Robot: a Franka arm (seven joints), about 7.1 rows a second.
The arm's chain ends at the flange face. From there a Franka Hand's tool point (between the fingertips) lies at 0.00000 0.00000 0.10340 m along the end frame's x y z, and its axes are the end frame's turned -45 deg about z.
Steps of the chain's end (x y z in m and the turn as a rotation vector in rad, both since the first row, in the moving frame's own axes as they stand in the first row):
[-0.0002 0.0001 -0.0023 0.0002 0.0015 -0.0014]
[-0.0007 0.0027 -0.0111 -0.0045 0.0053 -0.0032]
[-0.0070 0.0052 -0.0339 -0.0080 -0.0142 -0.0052]
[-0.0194 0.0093 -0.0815 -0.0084 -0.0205 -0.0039]
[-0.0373 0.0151 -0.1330 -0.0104 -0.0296 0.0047]
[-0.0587 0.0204 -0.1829 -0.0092 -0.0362 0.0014]
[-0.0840 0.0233 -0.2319 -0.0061 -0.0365 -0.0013]
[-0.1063 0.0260 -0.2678 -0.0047 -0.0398 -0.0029]
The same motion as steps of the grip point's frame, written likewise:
[-0.0001 0.0000 -0.0023 -0.0009 0.0012 -0.0014]
[-0.0023 0.0021 -0.0111 -0.0069 0.0006 -0.0032]
[-0.0103 -0.0017 -0.0339 0.0044 -0.0157 -0.0052]
[-0.0224 -0.0080 -0.0815 0.0086 -0.0204 -0.0039]
[-0.0400 -0.0171 -0.1331 0.0136 -0.0283 0.0047]
[-0.0592 -0.0291 -0.1830 0.0191 -0.0321 0.0014]
[-0.0790 -0.0451 -0.2320 0.0215 -0.0301 -0.0013]
[-0.0968 -0.0593 -0.2679 0.0248 -0.0315 -0.0029]

